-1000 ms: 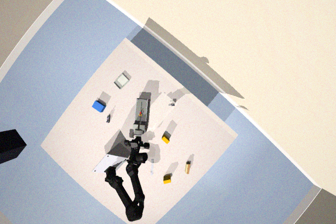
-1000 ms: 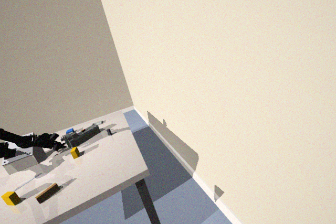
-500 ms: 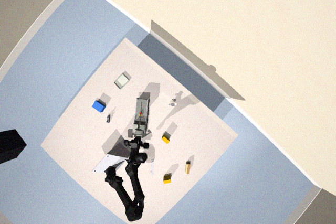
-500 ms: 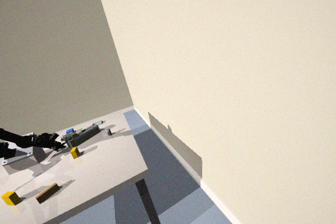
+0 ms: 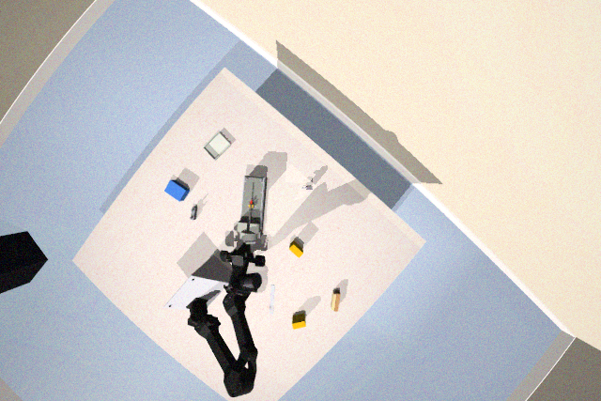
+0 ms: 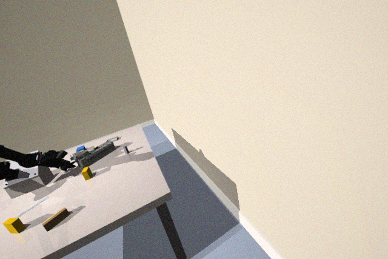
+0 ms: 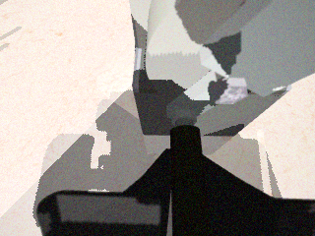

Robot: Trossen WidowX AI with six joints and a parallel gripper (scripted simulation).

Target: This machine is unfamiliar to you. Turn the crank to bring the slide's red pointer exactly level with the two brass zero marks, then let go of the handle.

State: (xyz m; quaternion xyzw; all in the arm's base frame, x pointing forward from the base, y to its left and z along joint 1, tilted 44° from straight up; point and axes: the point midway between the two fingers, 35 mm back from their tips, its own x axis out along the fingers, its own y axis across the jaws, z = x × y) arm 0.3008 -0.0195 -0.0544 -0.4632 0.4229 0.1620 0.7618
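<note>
My gripper tip is 40 mm below the crank and 10 mm to the left of it. From my gripper tip the other things lie so: blue block: 400 mm to the left, 90 mm behind, 20 mm below; then dark brown crank handle: 30 mm above, 10 mm to the right, 10 mm behind; then red pointer: 150 mm ahead, 110 mm to the left, 50 mm above.
</note>
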